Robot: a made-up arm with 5 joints.
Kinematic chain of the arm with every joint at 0, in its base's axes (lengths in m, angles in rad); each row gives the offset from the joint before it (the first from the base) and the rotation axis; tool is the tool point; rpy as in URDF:
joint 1: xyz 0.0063 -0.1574 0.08 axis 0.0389 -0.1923 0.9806
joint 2: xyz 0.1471 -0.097 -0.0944 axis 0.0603 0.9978 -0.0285
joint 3: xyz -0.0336 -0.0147 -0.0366 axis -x
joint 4: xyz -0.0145 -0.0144 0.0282 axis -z
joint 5: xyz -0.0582 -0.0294 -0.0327 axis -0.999 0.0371 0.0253
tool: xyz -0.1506 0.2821 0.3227 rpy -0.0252 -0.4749 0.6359
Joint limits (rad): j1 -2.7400..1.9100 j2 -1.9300..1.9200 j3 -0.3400..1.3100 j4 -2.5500..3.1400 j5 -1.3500..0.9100
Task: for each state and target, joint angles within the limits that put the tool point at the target. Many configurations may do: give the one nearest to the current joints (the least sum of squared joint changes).
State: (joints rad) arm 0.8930 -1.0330 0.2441 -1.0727 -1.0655
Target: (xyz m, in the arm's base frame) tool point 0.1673 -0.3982 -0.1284
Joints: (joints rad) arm 1.7275 -1.4105 0.4986 -1.0226 -0.7210
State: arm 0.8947 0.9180 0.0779 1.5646 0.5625
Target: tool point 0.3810 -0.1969 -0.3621
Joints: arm 0.3853 1.0979 0.0250 2.1800 0.8409
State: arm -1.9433 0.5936 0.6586 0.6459 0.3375
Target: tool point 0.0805 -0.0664 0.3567
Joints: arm -1.9105 -0.0870 0.1146 0.2343 -0.6854
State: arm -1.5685 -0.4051 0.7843 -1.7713 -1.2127
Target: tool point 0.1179 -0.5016 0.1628
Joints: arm -2.1052 -0.4151 1.2359 -1.9991 -1.0567
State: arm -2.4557 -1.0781 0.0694 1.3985 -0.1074
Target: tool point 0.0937 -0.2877 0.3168
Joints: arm -1.8990 -0.5318 -0.1057 1.6178 -0.2775
